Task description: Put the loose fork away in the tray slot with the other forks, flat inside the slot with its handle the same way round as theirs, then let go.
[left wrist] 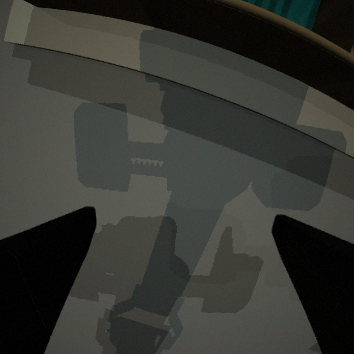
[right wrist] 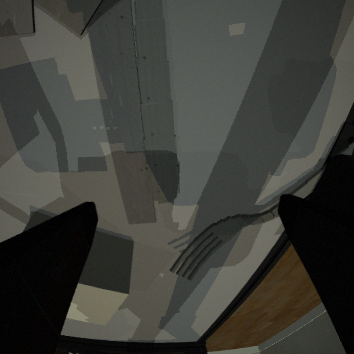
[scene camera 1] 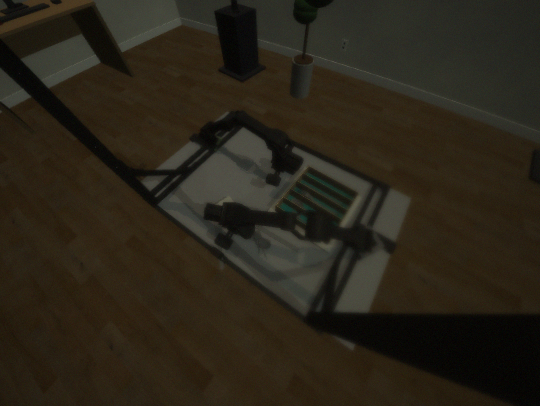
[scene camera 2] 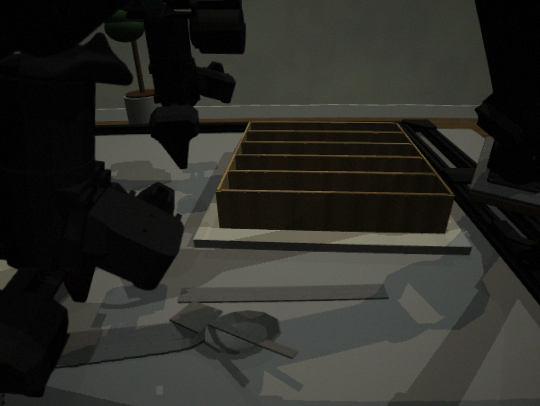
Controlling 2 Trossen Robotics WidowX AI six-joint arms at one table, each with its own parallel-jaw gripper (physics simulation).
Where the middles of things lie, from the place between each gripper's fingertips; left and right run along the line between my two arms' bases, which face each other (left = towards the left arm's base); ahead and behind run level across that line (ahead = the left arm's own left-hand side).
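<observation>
My right hand is 10 mm above the pale block (right wrist: 103, 284), 110 mm to the right of it and 70 mm short of it. As for the wooden tray (scene camera 2: 284, 175), that's 360 mm ahead of my right hand and 200 mm to the right of it.
Then there's my left hand, which sits 10 mm above the wooden tray, 10 mm short of it and 230 mm to the left of it. The pale block, counted from my left hand, is 30 mm below, 280 mm behind and 80 mm to the left.
</observation>
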